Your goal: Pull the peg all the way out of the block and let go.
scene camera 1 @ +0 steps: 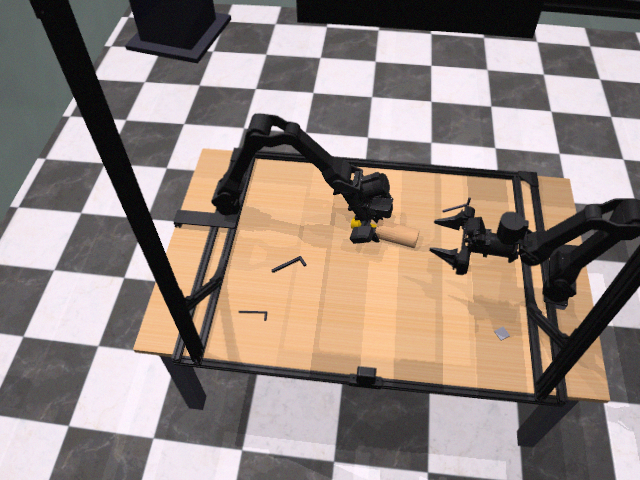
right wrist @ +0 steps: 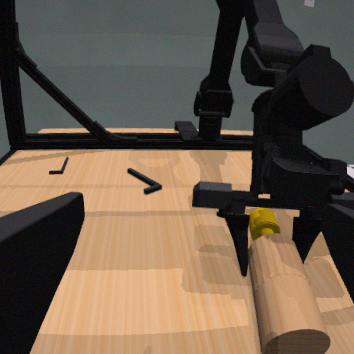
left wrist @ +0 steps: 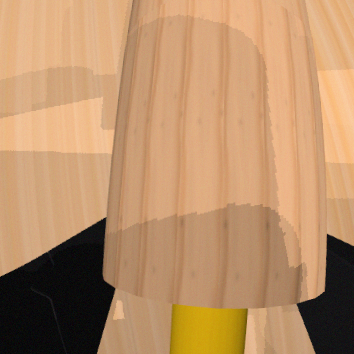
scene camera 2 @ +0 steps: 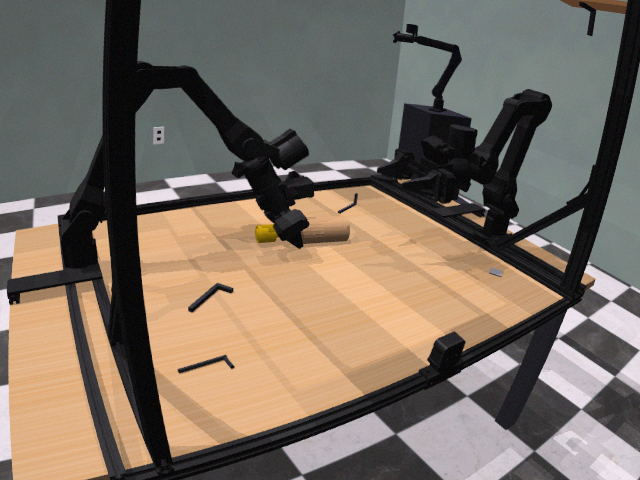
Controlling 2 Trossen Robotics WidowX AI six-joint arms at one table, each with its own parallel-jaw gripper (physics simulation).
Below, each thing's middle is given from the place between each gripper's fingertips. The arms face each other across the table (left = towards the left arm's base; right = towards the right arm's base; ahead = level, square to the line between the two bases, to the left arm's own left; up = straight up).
I see the round wooden block [scene camera 1: 388, 231] 50 mm to the right of my left hand and 20 mm above it. Also, from my left hand: yellow peg [left wrist: 187, 322] 30 mm to the left, 20 mm above.
I see the round wooden block 15 cm below my right hand, 10 cm to the left of it and 9 cm ahead of it. Round my right hand: yellow peg: 18 cm to the left, 15 cm below, 9 cm ahead.
